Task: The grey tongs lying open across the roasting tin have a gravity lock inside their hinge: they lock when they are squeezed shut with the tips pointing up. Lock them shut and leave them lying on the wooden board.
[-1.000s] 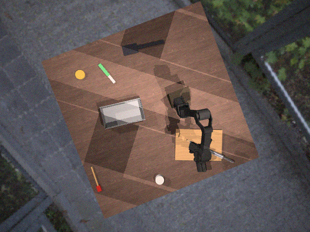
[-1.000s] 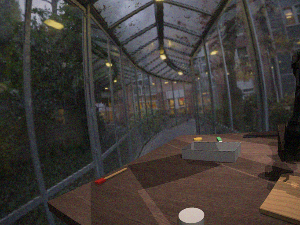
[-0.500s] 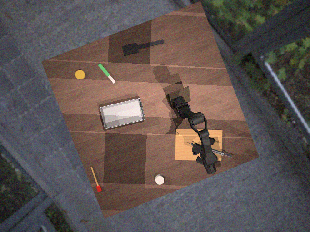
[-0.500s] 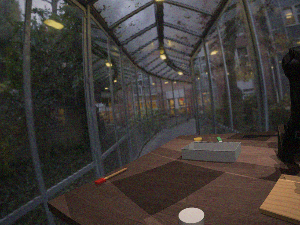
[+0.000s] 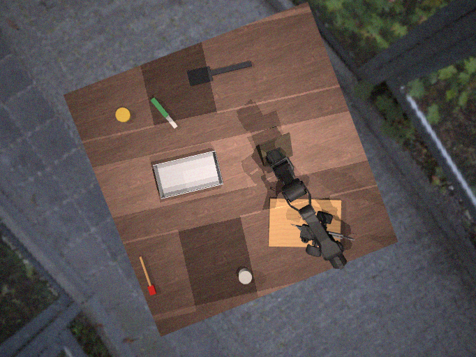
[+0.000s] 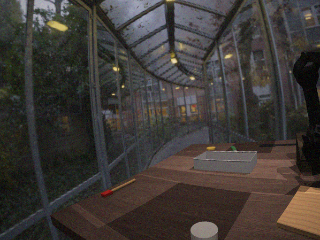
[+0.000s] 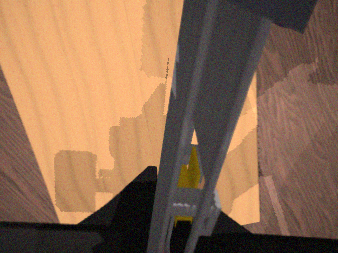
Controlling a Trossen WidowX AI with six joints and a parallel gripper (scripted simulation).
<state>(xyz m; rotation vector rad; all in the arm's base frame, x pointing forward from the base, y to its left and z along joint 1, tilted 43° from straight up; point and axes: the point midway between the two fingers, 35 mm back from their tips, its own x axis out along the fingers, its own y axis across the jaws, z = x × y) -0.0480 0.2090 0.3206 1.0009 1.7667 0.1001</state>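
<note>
The light wooden board lies 14 cm below my gripper tip and 1 cm to the left of it. Round my gripper tip: white cylinder 38 cm ahead, 15 cm to the left, 13 cm below; grey roasting tin 47 cm ahead, 42 cm to the right, 12 cm below; red-tipped wooden stick 84 cm ahead, 14 cm below, 2 cm to the left.
</note>
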